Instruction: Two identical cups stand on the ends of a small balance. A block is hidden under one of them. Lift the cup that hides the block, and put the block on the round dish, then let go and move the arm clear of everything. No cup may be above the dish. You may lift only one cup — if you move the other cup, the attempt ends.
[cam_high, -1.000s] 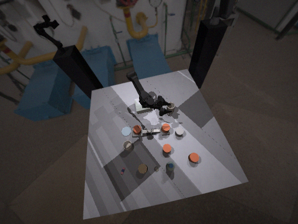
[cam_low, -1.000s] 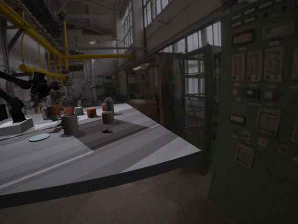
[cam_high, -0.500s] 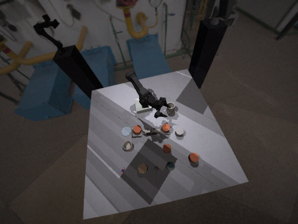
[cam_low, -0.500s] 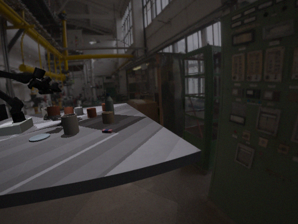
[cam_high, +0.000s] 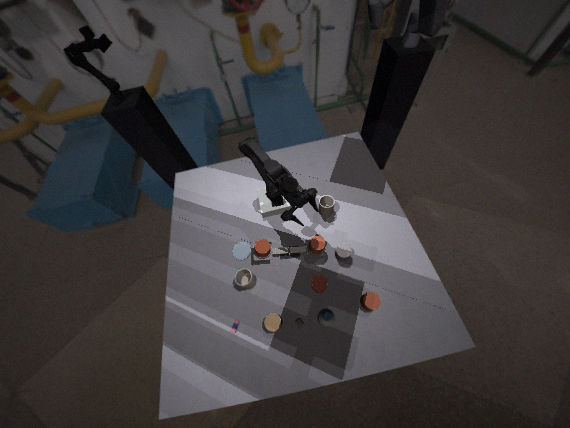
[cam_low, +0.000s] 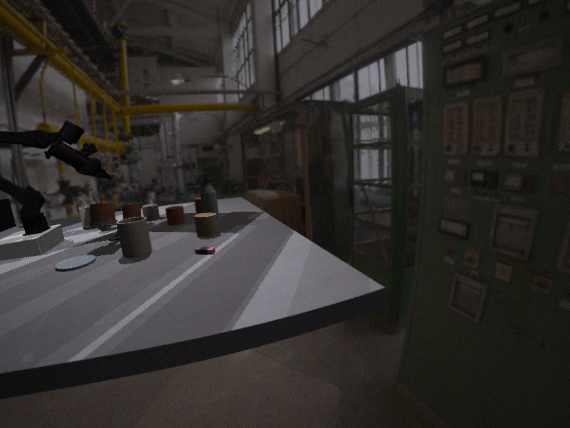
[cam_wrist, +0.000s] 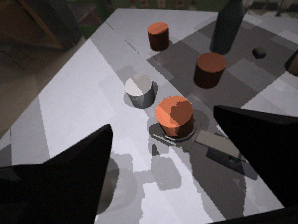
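Now: gripper tip 70 mm short of the orange cup, 30 mm to the right of it and 150 mm above it. From my gripper tip the other things lie so: grey block 70 mm ahead, 10 mm to the left, 170 mm below; small balance 70 mm ahead, 120 mm to the right, 170 mm below; grey cup 100 mm ahead, 130 mm to the left, 170 mm below.
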